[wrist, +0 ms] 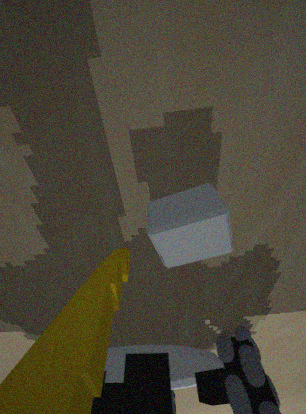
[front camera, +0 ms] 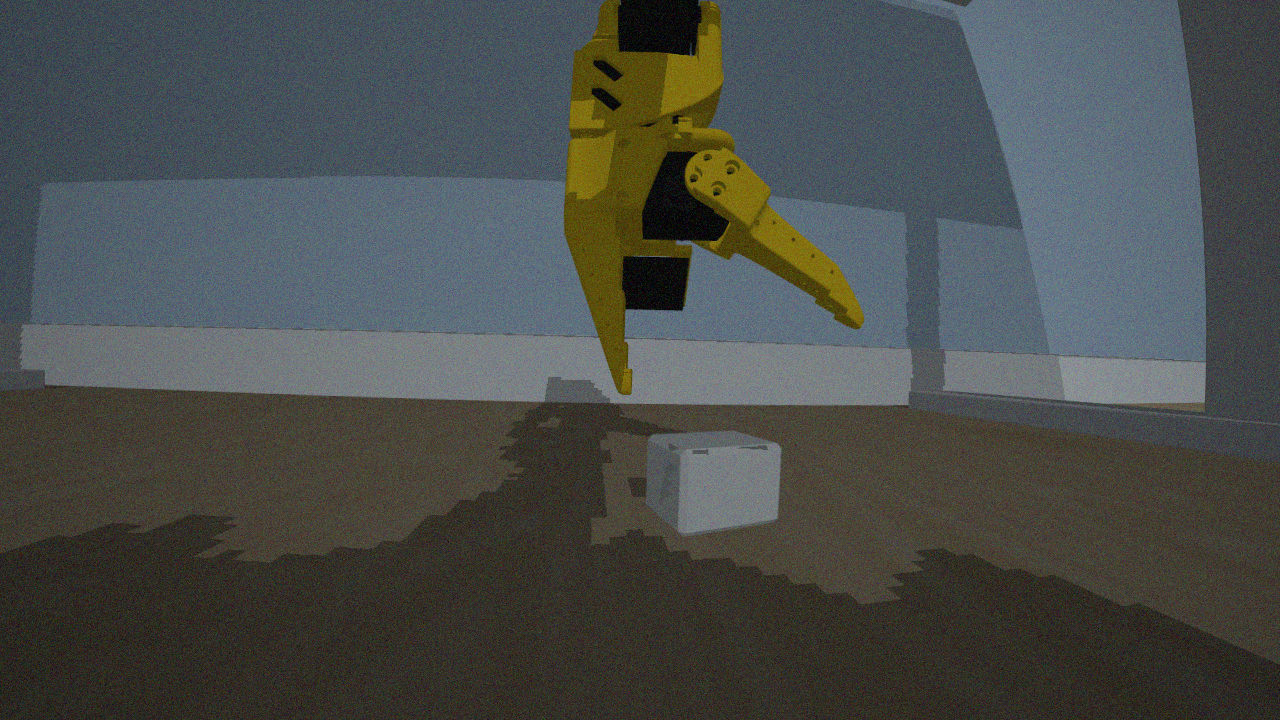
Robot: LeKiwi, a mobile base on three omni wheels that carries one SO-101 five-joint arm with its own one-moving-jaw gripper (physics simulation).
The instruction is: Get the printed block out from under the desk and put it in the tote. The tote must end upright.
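Frame: origin at the arm's base, x ahead, y left, z up, level; millimetres.
Where they show: hand at its tool point: (wrist: 128, 260) (front camera: 631, 382).
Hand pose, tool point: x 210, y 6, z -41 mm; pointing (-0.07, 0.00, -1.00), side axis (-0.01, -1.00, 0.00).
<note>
After its pixels a point has its place.
The printed block (front camera: 729, 488) @(x 181, y -28, z -74 mm) (wrist: 192, 235) @(x 203, y -23, z -61 mm), a pale grey-white box with rounded edges, sits flat on the floor. My gripper (front camera: 742, 358) is open and empty, its jaws pointing down with a wide gap between them. In the front view it hangs above the block, the fixed jaw's tip to the block's upper left and the moving jaw swung out to the right. In the wrist view the fixed jaw shows at lower left, apart from the block, and the moving jaw is out of the picture. The tote does not show in either view.
A pale wall with a white lower band (front camera: 313, 362) @(x 551, y 441, z -46 mm) stands behind. A grey upright panel (front camera: 1244, 205) @(x 277, y -435, z 92 mm) stands at the right, with a low grey rail (front camera: 1100, 420) @(x 364, y -408, z -75 mm) along the floor. Dark shadows cross the brown floor (front camera: 402, 456) @(x 265, y 134, z -89 mm). Part of my base and a wheel (wrist: 250, 370) show in the wrist view.
</note>
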